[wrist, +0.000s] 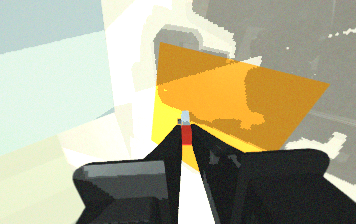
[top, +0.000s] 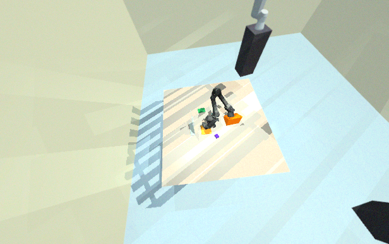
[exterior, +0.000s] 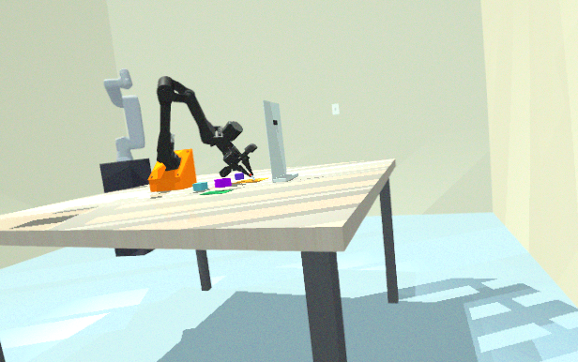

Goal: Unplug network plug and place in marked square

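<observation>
Right now the flat yellow square is 10 mm behind my gripper tip and 20 mm below it. Round my gripper tip: pale upright panel (140 mm ahead, 50 mm to the right, 120 mm above).
</observation>
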